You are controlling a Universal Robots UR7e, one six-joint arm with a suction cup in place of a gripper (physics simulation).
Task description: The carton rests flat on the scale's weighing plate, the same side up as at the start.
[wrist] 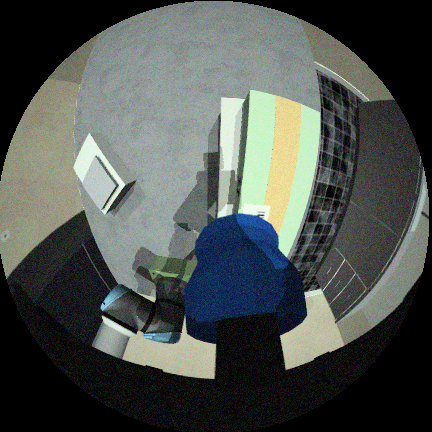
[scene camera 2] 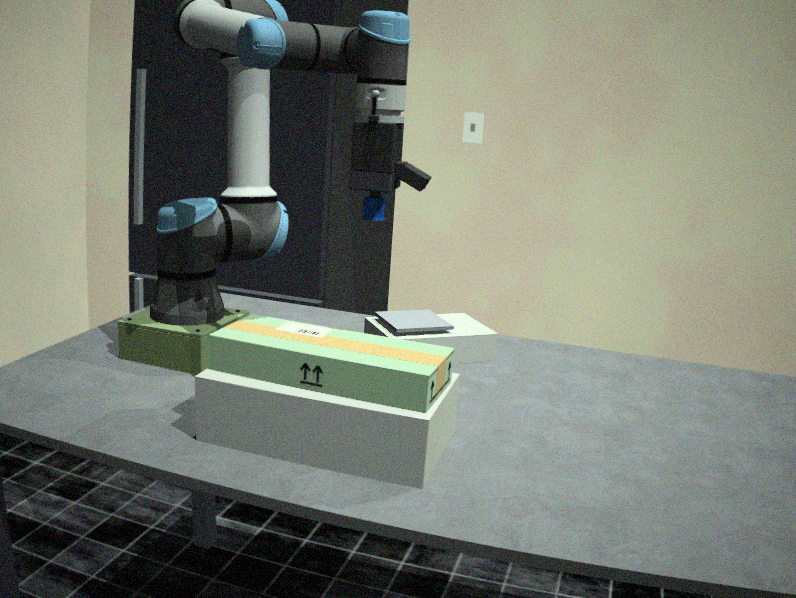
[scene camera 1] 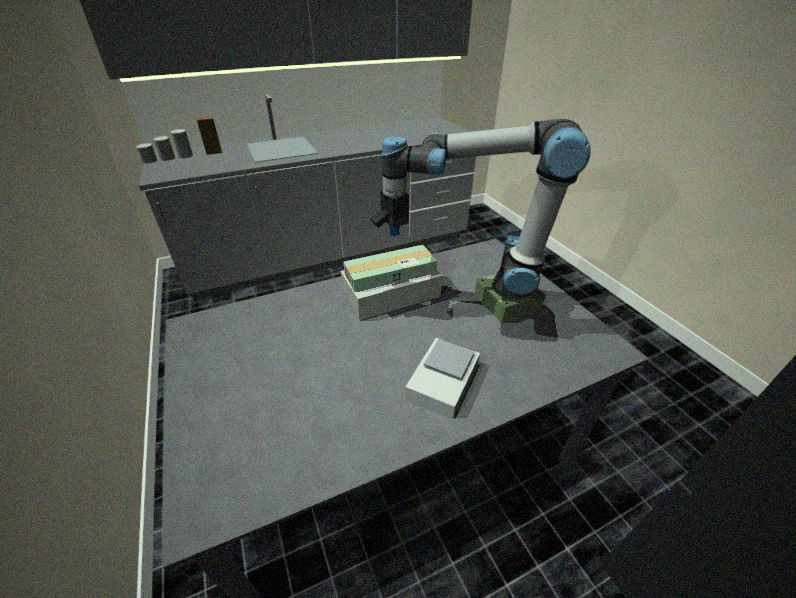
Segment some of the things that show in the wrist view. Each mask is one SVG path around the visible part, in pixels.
My suction cup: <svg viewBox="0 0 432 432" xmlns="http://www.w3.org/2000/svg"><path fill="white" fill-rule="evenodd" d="M258 215L234 213L218 217L203 227L196 238L194 254L197 258L197 263L184 287L186 333L191 337L216 344L216 327L207 325L205 322L257 313L287 311L276 319L279 335L296 327L306 317L304 290L297 268L279 250L278 235L272 224Z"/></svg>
A white block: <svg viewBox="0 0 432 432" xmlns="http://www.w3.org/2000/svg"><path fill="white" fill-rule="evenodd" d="M243 98L221 97L217 218L233 214L242 137Z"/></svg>
